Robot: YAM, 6 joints.
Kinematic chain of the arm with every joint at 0, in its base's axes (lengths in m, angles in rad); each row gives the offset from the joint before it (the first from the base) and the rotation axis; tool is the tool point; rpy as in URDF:
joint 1: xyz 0 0 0.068 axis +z
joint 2: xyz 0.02 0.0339 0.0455 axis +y
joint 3: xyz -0.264 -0.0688 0 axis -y
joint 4: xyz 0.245 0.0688 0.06 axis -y
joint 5: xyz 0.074 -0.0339 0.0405 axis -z
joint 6: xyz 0.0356 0 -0.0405 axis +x
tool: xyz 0 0 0 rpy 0 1.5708 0
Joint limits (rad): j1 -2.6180..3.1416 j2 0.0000..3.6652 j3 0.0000..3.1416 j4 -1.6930..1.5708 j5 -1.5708..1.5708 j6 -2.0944..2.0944
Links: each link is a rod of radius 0.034 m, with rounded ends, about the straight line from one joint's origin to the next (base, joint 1, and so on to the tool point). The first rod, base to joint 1, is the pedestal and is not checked.
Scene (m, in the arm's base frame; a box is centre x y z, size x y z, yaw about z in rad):
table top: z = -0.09
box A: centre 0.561 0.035 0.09 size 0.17 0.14 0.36 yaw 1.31
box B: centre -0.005 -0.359 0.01 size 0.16 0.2 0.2 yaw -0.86
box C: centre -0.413 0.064 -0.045 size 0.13 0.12 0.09 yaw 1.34
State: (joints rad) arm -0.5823 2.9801 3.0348 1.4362 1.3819 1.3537
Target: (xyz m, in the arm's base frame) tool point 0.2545 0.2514 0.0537
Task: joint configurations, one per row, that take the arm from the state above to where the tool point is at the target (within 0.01 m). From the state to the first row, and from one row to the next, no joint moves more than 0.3 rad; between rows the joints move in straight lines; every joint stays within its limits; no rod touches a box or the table.
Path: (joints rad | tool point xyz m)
1: -0.4262 2.8255 3.0101 1.3729 1.2968 1.1132 | 0.4428 -0.2387 0.3831
2: -0.2702 2.6708 2.9854 1.3096 1.2117 0.8726 | 0.4393 -0.1563 0.4525
3: -0.1141 2.5162 2.9606 1.2464 1.1266 0.6321 | 0.4124 -0.0796 0.5162
4: 0.0419 2.3616 2.9359 1.1831 1.0415 0.3915 | 0.3647 -0.0155 0.5730
5: 0.1980 2.2069 2.9112 1.1198 0.9565 0.1510 | 0.3008 0.0307 0.6217
6: 0.2953 2.2332 2.6177 1.1842 1.0442 0.3228 | 0.3794 0.0832 0.5611
7: 0.3925 2.2595 2.3242 1.2487 1.1320 0.4946 | 0.4291 0.1428 0.4792
8: 0.4898 2.2857 2.0308 1.3131 1.2197 0.6664 | 0.4460 0.1999 0.3843
9: 0.5871 2.3120 1.7373 1.3775 1.3075 0.8383 | 0.4306 0.2452 0.2853
10: 0.6844 2.3383 1.4438 1.4419 1.3953 1.0101 | 0.3878 0.2712 0.1917
11: 0.7817 2.3646 1.1503 1.5064 1.4830 1.1819 | 0.3258 0.2734 0.1122
12: 0.8790 2.3908 0.8569 1.5708 1.5708 1.3537 | 0.2545 0.2514 0.0537

